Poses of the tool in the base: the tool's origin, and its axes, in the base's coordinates. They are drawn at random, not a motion.
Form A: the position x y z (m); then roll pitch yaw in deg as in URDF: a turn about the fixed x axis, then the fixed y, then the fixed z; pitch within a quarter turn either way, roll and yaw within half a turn.
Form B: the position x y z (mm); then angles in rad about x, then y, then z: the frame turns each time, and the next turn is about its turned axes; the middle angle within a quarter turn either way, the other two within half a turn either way. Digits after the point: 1 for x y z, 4 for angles.
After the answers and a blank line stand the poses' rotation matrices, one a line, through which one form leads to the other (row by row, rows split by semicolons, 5 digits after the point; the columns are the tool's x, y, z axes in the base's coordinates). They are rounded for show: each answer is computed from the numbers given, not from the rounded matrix.
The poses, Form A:
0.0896, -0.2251, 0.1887, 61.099, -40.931, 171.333
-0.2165, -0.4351, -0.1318, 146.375, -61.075, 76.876
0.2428, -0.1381, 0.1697, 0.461, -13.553, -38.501
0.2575, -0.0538, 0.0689, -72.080, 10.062, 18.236
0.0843, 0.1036, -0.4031, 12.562, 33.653, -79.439
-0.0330, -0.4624, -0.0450, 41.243, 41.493, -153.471
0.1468, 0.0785, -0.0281, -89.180, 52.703, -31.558
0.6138, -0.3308, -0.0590, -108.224, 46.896, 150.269
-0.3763, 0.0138, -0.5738, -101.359, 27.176, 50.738
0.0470, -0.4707, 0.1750, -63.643, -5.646, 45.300
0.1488, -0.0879, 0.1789, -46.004, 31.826, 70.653
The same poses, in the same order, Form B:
89.6, -225.1, 188.7, -1.1508, 0.4611, -2.5571
-216.5, -435.1, -131.8, -2.1745, 0.7821, -1.4154
242.8, -138.1, 169.7, -0.1426, -0.1895, -0.6846
257.5, -53.8, 68.9, -1.2528, -0.2493, 0.2654
84.3, 103.6, -403.1, 0.6131, -0.1149, -1.4166
-33.0, -462.4, -45.0, -0.5779, -0.8333, 3.0598
146.8, 78.5, -28.1, -1.5605, 0.5622, 0.9144
613.8, -330.8, -59.0, 1.7948, -0.2763, -2.2354
-376.3, 13.8, -573.8, -1.8788, -0.9545, 0.2284
47.0, -470.7, 175.0, -0.9355, -0.7310, 0.3475
148.8, -87.9, 178.9, -0.7801, -0.5913, 1.2249

-0.74687 0.49418 0.44494; 0.11385 -0.56421 0.81775; 0.65515 0.66141 0.36513
0.10982 0.70088 0.70477; 0.47103 -0.66108 0.58403; 0.87525 0.26783 -0.40274
0.76080 0.62103 -0.18840; -0.60519 0.78375 0.13958; 0.23434 0.00782 0.97212
0.93517 -0.25417 -0.24669; 0.30812 0.24021 0.92052; -0.17471 -0.93685 0.30296
0.15257 0.98162 -0.11468; -0.81831 0.06041 -0.57160; -0.55416 0.18105 0.81248
-0.67017 -0.05494 -0.74017; -0.33456 -0.86784 0.36733; -0.66253 0.49381 0.56322
0.51633 -0.67030 0.53301; -0.31713 0.42849 0.84607; -0.79551 -0.60588 0.00867
-0.59337 0.75730 -0.27278; 0.33888 -0.07236 -0.93804; -0.73011 -0.64905 -0.21370
0.56300 -0.13089 -0.81602; 0.68879 -0.47134 0.55082; -0.45673 -0.87218 -0.17521
0.69998 -0.25356 -0.66763; 0.70735 0.37494 0.59923; 0.09838 -0.89170 0.44181
0.28148 -0.78106 -0.55741; 0.80167 -0.12782 0.58394; -0.52734 -0.61123 0.59018

